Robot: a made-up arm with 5 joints. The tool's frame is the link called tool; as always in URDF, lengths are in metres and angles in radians.
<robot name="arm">
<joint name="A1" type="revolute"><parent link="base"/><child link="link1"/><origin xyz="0.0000 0.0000 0.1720" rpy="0.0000 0.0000 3.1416"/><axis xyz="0 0 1"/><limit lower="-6.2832" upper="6.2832"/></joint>
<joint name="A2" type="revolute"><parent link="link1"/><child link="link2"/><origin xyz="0.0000 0.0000 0.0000" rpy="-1.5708 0.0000 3.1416"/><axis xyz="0 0 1"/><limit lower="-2.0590" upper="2.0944"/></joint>
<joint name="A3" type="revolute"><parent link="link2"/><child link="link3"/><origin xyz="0.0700 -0.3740 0.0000" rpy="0.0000 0.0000 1.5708"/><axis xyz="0 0 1"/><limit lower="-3.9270" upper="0.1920"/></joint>
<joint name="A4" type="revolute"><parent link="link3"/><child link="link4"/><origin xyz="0.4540 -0.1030 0.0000" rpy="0.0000 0.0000 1.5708"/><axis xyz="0 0 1"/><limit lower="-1.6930" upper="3.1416"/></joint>
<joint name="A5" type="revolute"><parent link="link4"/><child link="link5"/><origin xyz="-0.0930 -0.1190 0.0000" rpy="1.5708 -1.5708 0.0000"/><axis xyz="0 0 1"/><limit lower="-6.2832" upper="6.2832"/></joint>
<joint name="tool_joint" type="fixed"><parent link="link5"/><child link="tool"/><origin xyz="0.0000 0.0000 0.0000" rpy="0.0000 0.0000 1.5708"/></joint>
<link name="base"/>
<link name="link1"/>
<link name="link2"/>
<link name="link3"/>
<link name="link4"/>
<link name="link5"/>
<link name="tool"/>
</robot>
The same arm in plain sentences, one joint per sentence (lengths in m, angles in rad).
The arm has five revolute joints in a row. What follows holds with every joint at zero, and every direction is one of the base frame's.
Joint 1 is mounted 0.1720 m along +z from the base frame's origin and turns about +z, from -6.2832 to 6.2832 rad.
Joint 2 is mounted at the same point as joint 1 and turns about +y, from -2.0590 to 2.0944 rad.
Joint 3 is mounted 0.0700 m along +x and 0.3740 m along +z from joint 2 and turns about +y, from -3.9270 to 0.1920 rad.
Joint 4 is mounted 0.1030 m along +x and 0.4540 m along -z from joint 3 and turns about +y, from -1.6930 to 3.1416 rad.
Joint 5 is mounted 0.0930 m along +x and 0.1190 m along -z from joint 4 and turns about -z, from -6.2832 to 6.2832 rad.
The tool frame, which is the frame that the pose is given for, is mounted at the same point as joint 5; its axes are the base frame's turned by roll 3.1416, pitch 0.0000 and yaw 0.0000 rad (as in URDF: about the fixed x, then y, then z).

